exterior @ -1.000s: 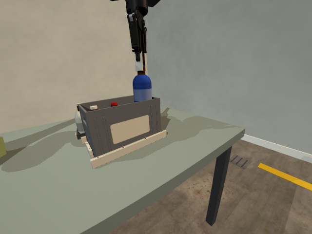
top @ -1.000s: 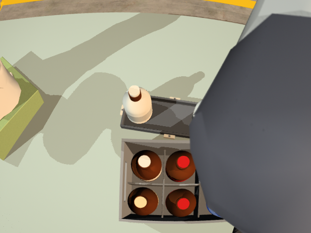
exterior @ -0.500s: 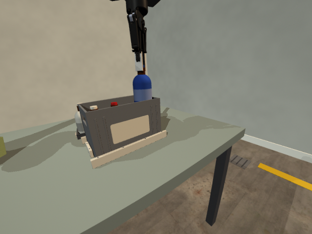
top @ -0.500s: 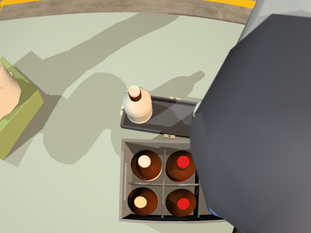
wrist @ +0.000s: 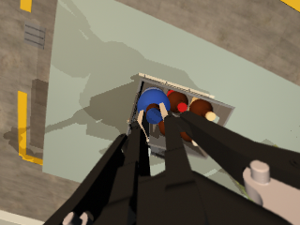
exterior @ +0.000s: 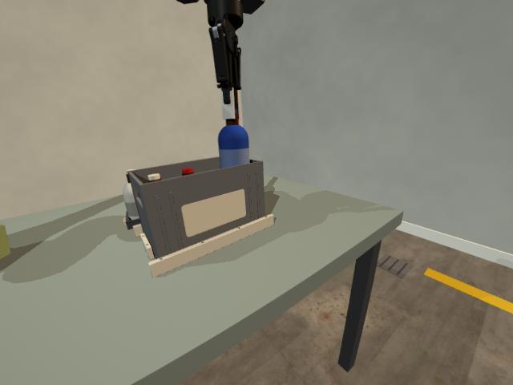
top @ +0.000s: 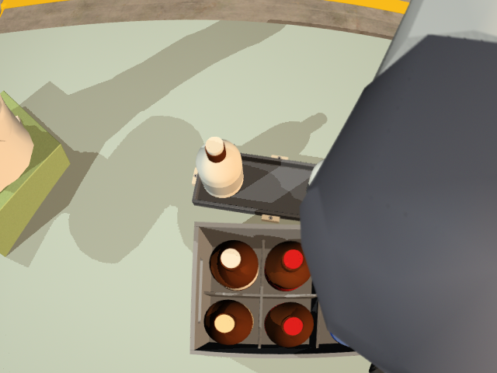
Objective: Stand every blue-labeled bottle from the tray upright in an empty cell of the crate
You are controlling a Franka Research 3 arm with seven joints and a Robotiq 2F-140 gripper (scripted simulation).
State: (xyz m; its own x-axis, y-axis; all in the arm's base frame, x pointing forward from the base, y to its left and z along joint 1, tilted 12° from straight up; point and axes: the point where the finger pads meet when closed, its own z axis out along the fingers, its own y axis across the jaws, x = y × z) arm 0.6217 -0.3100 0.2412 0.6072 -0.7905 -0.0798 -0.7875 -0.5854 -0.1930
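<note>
Now: the blue-labeled bottle 9 cm below my hand. The rest, counted from my hand: grey crate (23 cm below, 9 cm behind, 4 cm to the left); then cream-labeled bottle (25 cm to the left, 23 cm below, 21 cm behind); then dark tray (30 cm below, 24 cm to the left, 11 cm behind).
</note>
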